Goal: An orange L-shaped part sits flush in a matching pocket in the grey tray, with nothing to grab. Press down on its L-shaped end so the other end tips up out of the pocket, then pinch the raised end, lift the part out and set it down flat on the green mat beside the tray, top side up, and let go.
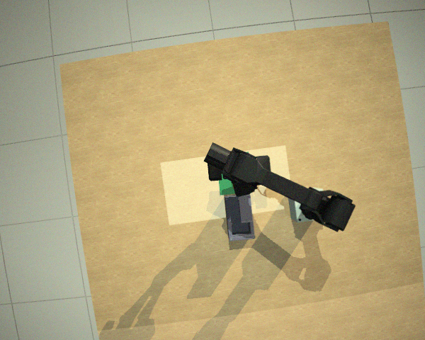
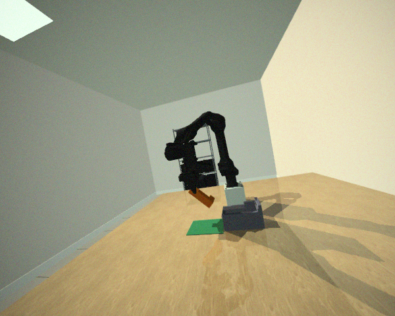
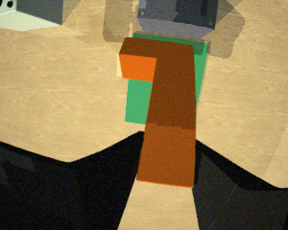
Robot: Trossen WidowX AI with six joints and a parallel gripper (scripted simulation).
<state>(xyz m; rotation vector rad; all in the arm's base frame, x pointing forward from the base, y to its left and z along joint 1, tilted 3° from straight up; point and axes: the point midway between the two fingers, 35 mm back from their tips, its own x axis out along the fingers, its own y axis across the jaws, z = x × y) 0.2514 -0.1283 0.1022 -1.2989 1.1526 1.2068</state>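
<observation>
Right now my gripper tip is 2 cm to the right of the green mat and 17 cm above it. Round my gripper tip: orange L-shaped part: 2 cm behind, 3 cm to the left, 3 cm below.
</observation>
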